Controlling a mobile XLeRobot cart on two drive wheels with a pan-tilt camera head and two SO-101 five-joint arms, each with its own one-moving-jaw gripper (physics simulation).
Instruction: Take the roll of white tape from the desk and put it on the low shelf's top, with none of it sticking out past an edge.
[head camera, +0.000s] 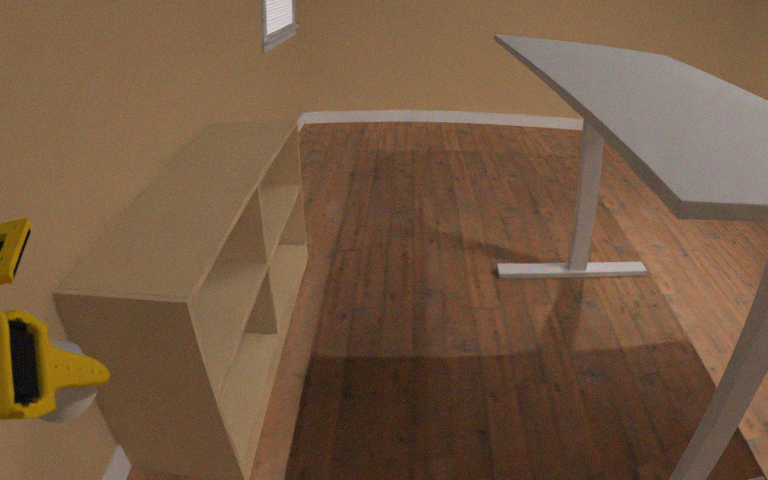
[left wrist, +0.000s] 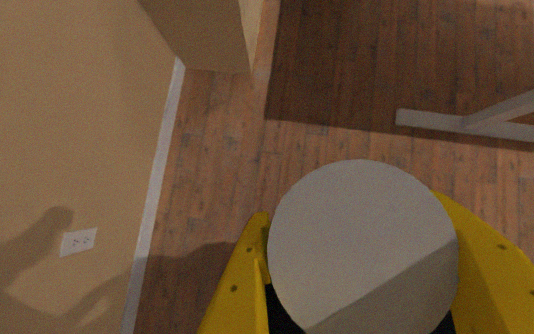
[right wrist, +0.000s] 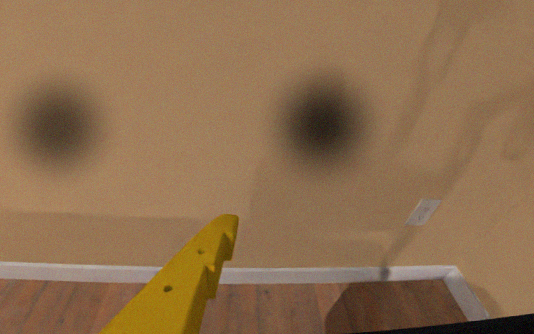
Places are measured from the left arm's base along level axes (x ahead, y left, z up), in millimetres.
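Pixels of known places: left hand, tool point: (head camera: 33, 381) (left wrist: 269, 224); right hand, tool point: (right wrist: 236, 232).
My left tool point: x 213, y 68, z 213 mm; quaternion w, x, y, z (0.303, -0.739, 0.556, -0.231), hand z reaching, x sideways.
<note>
Behind a point stands the place of what it marks.
The roll of white tape (head camera: 76, 403) {x 200, y 25, z 216 mm} (left wrist: 362, 245) {x 213, y 45, z 230 mm} is between the jaws of my left gripper (head camera: 84, 370) (left wrist: 350, 205). In the left wrist view both jaws press on its sides, and its round flat face shows. In the head camera the jaw hides part of it, at the lower left, in front of the near end of the low shelf (head camera: 186, 198) {x 1335, y 432, z -165 mm} (left wrist: 212, 37) {x 846, y 398, z -517 mm}. The shelf's bare top stretches away along the wall. My right gripper (right wrist: 230, 225) is fully open; one notched jaw shows. The roll does not show in the right wrist view.
The grey desk (head camera: 651, 113) {x 969, y -639, z 175 mm} stands at the right of the head camera, its foot (head camera: 532, 270) (left wrist: 430, 120) on the wooden floor. Walls with white skirting (left wrist: 160, 160) {x 322, y 634, z -718 mm} (right wrist: 310, 275) {x -675, y 41, z -717 mm} run behind the shelf and in front of the right wrist. A socket (left wrist: 78, 242) (right wrist: 422, 212) is on the wall.
</note>
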